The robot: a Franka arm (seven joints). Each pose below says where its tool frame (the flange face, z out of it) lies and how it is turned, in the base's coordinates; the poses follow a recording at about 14 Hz.
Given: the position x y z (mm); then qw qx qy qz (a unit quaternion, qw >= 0).
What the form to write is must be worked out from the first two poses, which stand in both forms.
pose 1, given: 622.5 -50.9 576.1 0.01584 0.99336 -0.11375 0.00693
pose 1, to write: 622.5 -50.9 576.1 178.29 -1.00 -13.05
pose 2, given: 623.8 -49.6 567.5 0.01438 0.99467 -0.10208 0.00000
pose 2, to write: 623.8 -49.6 567.5 178.36 -0.17 -11.72
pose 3, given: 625.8 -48.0 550.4 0.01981 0.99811 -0.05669 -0.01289
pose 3, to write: 625.8 -48.0 550.4 177.65 1.35 -6.53
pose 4, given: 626.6 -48.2 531.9 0.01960 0.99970 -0.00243 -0.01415
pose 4, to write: 626.6 -48.2 531.9 177.75 1.62 -0.31
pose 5, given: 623.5 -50.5 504.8 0.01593 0.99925 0.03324 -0.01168
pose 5, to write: 623.5 -50.5 504.8 178.22 1.40 3.79
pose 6, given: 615.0 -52.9 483.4 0.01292 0.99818 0.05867 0.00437
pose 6, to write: 615.0 -52.9 483.4 178.49 -0.41 6.73
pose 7, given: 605.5 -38.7 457.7 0.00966 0.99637 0.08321 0.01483
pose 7, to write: 605.5 -38.7 457.7 178.76 -1.60 9.57
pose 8, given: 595.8 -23.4 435.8 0.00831 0.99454 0.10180 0.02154
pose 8, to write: 595.8 -23.4 435.8 178.80 -2.36 11.71
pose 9, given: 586.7 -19.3 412.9 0.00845 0.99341 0.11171 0.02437
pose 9, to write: 586.7 -19.3 412.9 178.72 -2.67 12.86
